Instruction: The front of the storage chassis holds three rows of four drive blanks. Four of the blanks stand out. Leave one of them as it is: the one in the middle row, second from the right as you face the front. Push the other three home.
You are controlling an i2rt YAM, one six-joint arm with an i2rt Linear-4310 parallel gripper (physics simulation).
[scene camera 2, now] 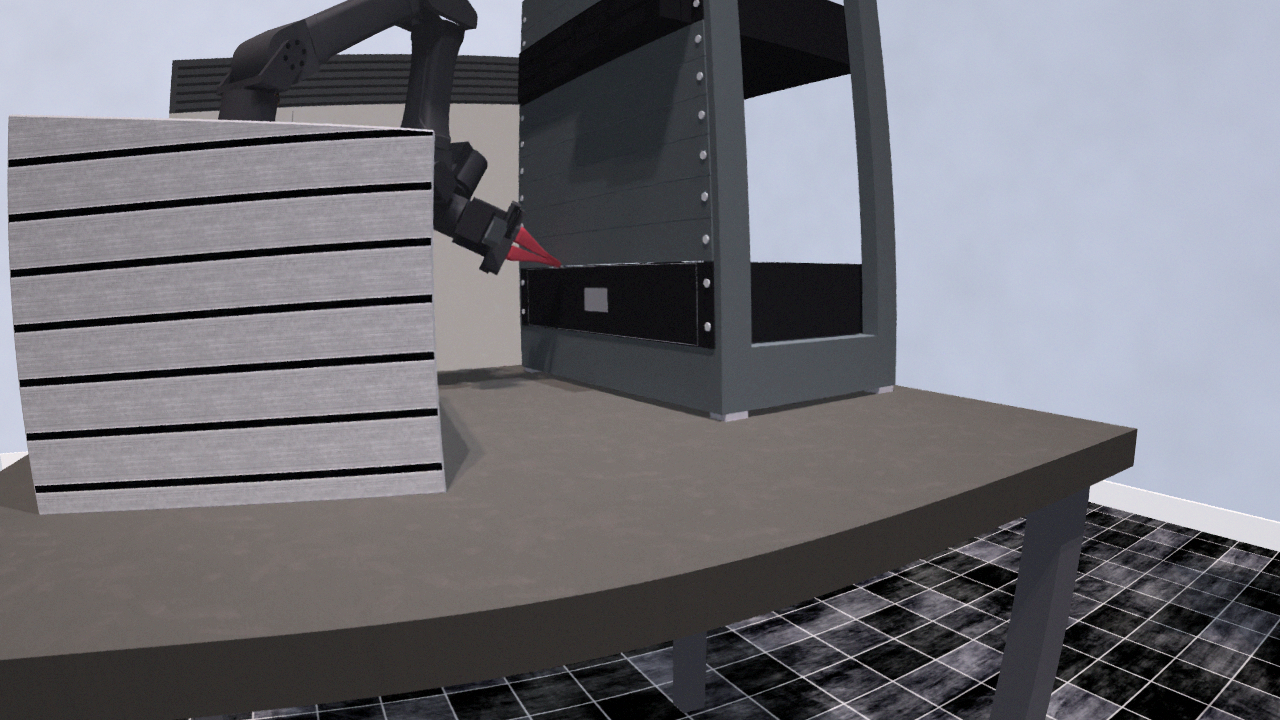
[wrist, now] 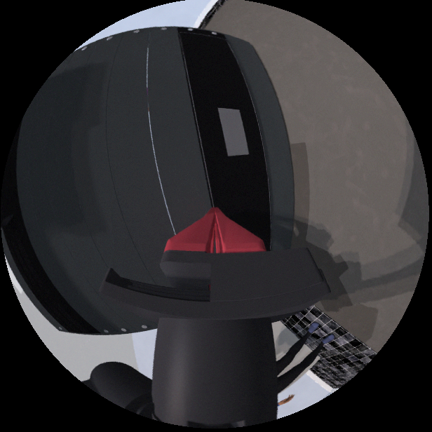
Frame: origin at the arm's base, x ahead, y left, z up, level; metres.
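Seen in the pictures: gripper, between the fingertips: (scene camera 2: 560,265).
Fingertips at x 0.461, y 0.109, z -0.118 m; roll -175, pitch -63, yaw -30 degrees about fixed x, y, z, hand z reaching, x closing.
Observation:
Offsets run from my fingertips to a thing's top centre. "*": to the spot under its first point. Level surfaces: height alone.
My gripper (scene camera 2: 560,265) (wrist: 214,212) is shut, its red fingertips together with nothing between them. It points down toward the front of a dark grey rack (scene camera 2: 729,223) (wrist: 281,150). The tips are near the seam between the smooth grey panels (scene camera 2: 626,205) (wrist: 125,150) and a black unit (scene camera 2: 657,308) (wrist: 207,90) low in the rack; whether they touch cannot be told. The black unit carries a pale label {* 0.001 m back, 0.086 m right, 0.047 m down} (scene camera 2: 596,300) (wrist: 233,131). A thin bright line runs along a panel seam in the wrist view. The separate drive blanks cannot be made out in either view.
A large pale block with dark slots (scene camera 2: 223,277) stands on the table {0.164 m down} (scene camera 2: 626,501) (wrist: 350,100), left of the rack in the scene view. Another black unit {* 0.023 m back, 0.150 m right, 0.268 m up} (scene camera 2: 608,53) sits higher in the rack. A beige cabinet (scene camera 2: 483,331) stands behind.

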